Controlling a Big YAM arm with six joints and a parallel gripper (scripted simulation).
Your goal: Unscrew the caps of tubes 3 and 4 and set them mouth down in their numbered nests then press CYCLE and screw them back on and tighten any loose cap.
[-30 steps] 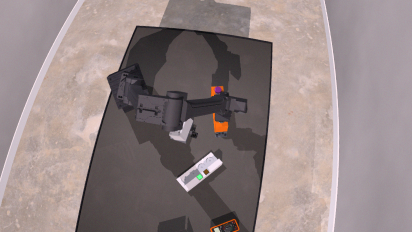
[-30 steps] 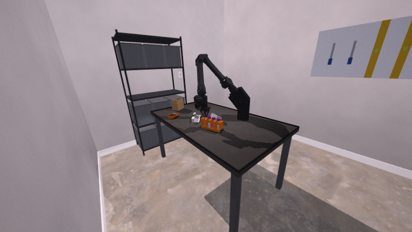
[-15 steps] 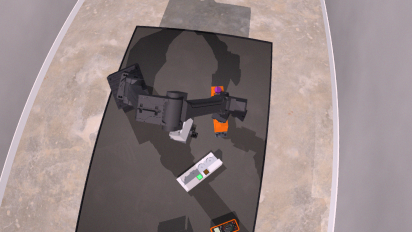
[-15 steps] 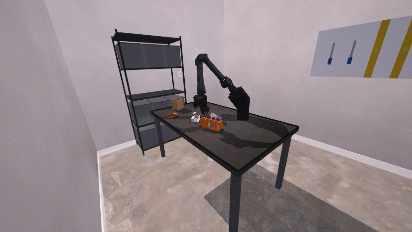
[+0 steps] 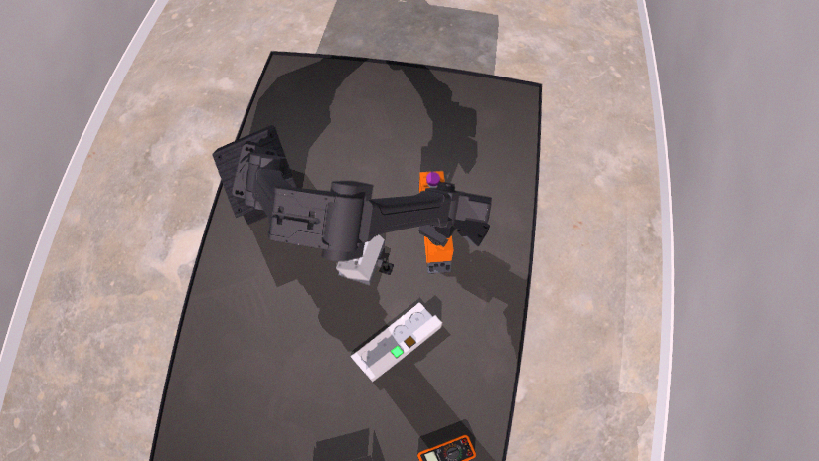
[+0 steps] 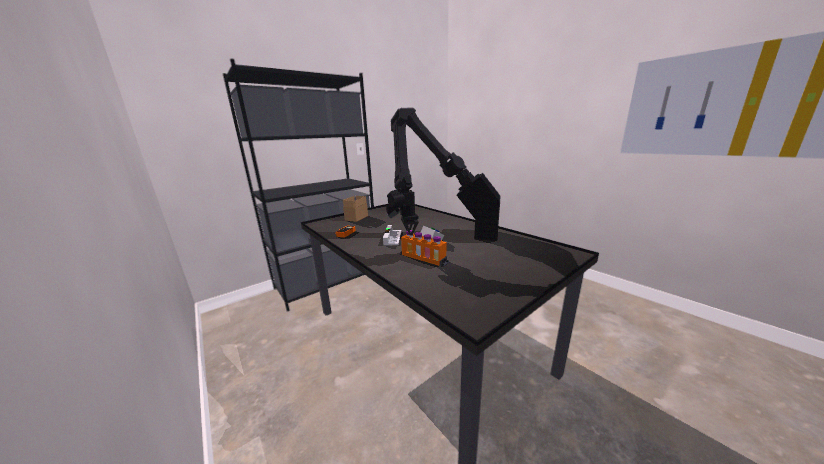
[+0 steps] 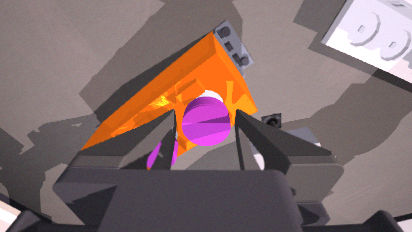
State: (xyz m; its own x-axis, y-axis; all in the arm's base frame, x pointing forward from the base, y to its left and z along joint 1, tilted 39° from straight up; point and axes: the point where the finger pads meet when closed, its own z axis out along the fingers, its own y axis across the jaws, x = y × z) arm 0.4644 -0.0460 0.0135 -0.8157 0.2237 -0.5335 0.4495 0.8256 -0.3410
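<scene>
The cap lies right at my hand. The rest, counted from my hand: green key 22 cm behind, 5 cm to the right, 5 cm below; then blue key 21 cm behind, 5 cm below; then key housing 20 cm behind, 6 cm below, 3 cm to the right.
</scene>
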